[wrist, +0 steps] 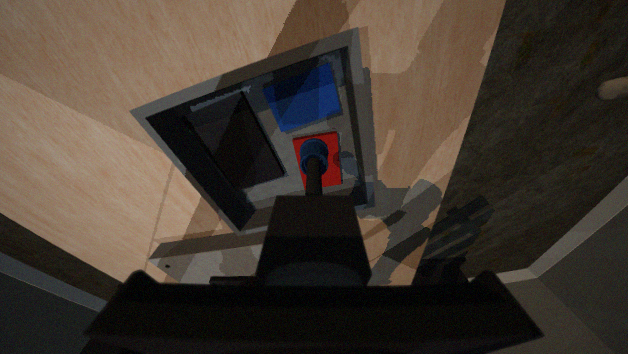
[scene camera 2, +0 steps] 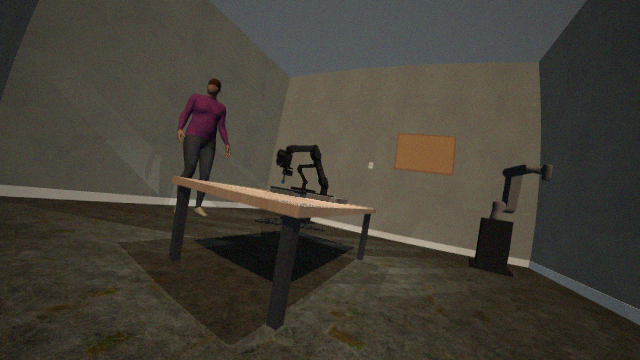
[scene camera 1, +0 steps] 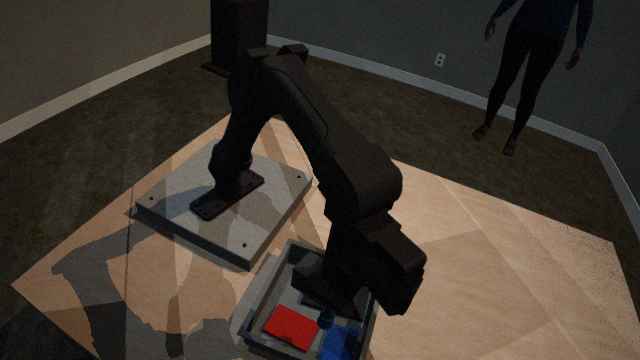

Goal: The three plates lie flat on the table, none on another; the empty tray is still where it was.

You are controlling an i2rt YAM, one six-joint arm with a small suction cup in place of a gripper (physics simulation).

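Places are measured from the arm's base along level axes (x right, y up, z back), in centimetres.
Pixels of known places: end effector, tool point: (wrist: pixel 314 151) (scene camera 2: pixel 282 183) (scene camera 1: pixel 325 322); arm's base, origin of the base link: (wrist: pixel 253 282) (scene camera 2: pixel 323 195) (scene camera 1: pixel 228 194).
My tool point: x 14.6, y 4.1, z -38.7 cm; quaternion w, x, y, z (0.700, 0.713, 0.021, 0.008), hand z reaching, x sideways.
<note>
Ahead of a thing's pixels: the offset from my tool point to its top centre.
A grey tray (scene camera 1: pixel 253 305) (wrist: pixel 175 101) stands on the wooden table (scene camera 1: pixel 492 268) (scene camera 2: pixel 268 201) near its edge. Three flat plates lie in it, side by side. These are a red plate {dx +1.2, dy -7.2, dz +5.7 cm} (scene camera 1: pixel 291 327) (wrist: pixel 332 175), a blue plate {dx -1.2, dy -7.2, dz -3.6 cm} (scene camera 1: pixel 340 342) (wrist: pixel 303 99) and a dark plate {dx -10.9, dy -7.1, dz +3.1 cm} (wrist: pixel 237 136). In scene camera 1 the arm hides most of the dark plate. My suction cup (scene camera 1: pixel 326 318) (wrist: pixel 314 156) (scene camera 2: pixel 282 182) hangs a little above the red plate. It holds nothing.
The arm's grey base slab (scene camera 1: pixel 250 223) sits just behind the tray. A person (scene camera 1: pixel 532 67) (scene camera 2: pixel 203 134) stands on the floor beyond the table. A second robot arm on a black pedestal (scene camera 2: pixel 494 241) stands by the far wall.
</note>
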